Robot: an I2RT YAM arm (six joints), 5 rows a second.
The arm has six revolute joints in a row. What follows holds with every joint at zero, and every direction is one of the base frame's.
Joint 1 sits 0.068 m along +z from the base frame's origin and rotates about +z.
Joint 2 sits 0.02 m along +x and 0.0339 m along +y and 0.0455 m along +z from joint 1 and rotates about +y.
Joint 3 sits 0.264 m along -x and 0.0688 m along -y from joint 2 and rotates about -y.
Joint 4 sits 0.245 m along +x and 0.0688 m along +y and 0.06 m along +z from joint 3 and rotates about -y.
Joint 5 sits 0.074 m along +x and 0.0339 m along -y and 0.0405 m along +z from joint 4 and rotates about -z.
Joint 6 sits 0.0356 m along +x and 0.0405 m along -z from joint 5 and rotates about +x.
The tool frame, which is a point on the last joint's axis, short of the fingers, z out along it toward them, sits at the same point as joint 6; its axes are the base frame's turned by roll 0, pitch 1.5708 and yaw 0 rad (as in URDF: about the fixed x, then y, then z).
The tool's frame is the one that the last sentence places.
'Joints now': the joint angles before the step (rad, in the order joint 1, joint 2, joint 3, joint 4, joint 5, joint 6). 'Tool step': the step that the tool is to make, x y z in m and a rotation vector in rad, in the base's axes. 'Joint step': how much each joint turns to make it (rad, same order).
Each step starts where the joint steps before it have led.
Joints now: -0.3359 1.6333 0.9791 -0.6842 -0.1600 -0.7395
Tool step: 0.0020 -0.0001 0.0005 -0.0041 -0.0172 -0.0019
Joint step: 0.0018 0.0000 0.0000 0.0182 -0.0008 0.0041
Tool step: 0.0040 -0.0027 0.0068 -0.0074 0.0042 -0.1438
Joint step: 0.0012 0.0000 0.0280 -0.0104 0.0454 0.1393
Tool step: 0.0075 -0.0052 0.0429 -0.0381 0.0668 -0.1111
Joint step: 0.0016 -0.0001 0.1836 -0.2274 0.0836 0.0955
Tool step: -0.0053 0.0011 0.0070 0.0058 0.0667 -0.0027
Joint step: -0.0003 0.0002 0.0340 -0.0988 0.0164 -0.0008
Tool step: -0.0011 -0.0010 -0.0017 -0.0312 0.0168 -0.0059
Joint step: -0.0001 0.0007 -0.0057 0.0007 0.0354 0.0002
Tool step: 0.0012 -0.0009 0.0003 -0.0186 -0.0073 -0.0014
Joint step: 0.0003 0.0001 0.0003 0.0127 0.0153 -0.0008
